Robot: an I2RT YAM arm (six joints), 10 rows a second.
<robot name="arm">
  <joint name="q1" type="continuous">
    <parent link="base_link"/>
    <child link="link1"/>
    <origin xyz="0 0 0.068" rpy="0 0 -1.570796"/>
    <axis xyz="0 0 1"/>
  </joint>
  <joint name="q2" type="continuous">
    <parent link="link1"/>
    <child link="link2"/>
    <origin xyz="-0.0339 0.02 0.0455" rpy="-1.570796 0 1.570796"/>
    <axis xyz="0 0 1"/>
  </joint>
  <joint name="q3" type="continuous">
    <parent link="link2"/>
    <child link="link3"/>
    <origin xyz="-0.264 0 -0.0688" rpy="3.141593 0 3.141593"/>
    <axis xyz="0 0 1"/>
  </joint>
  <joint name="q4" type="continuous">
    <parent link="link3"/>
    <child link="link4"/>
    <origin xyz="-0.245 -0.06 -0.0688" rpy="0 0 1.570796"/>
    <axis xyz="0 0 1"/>
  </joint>
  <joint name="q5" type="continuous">
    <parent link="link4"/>
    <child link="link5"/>
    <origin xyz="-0.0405 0.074 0.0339" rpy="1.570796 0 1.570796"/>
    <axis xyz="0 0 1"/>
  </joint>
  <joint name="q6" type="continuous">
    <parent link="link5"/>
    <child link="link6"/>
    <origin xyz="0.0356 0 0.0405" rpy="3.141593 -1.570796 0"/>
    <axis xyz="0 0 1"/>
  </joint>
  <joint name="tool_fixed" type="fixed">
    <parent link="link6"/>
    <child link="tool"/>
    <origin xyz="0 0 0" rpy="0 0 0"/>
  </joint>
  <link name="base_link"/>
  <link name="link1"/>
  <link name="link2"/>
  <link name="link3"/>
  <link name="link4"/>
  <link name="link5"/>
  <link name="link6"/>
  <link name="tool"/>
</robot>
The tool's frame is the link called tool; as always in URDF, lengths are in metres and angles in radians. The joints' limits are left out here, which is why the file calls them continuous.
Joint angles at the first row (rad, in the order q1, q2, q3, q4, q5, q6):
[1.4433, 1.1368, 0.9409, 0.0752, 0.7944, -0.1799]
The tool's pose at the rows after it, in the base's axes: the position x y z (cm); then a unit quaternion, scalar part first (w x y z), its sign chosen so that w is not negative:
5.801 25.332 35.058 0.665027 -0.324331 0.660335 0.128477
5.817 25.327 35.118 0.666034 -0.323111 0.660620 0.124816
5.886 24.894 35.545 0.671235 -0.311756 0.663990 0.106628
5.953 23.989 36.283 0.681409 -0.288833 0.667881 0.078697
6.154 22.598 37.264 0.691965 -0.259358 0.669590 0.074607
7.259 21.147 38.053 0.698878 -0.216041 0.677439 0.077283
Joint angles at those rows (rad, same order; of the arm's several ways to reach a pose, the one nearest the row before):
[1.4434, 1.1338, 0.9314, 0.0847, 0.7925, -0.1817]
[1.4435, 1.1345, 0.9339, 0.0831, 0.7999, -0.1852]
[1.4427, 1.1226, 0.9427, 0.0651, 0.8429, -0.1956]
[1.4421, 1.0956, 0.9502, 0.0484, 0.9167, -0.2161]
[1.4290, 1.0479, 0.9490, 0.0451, 0.9514, -0.2183]
[1.3701, 1.0072, 0.9492, 0.0388, 0.9512, -0.1829]

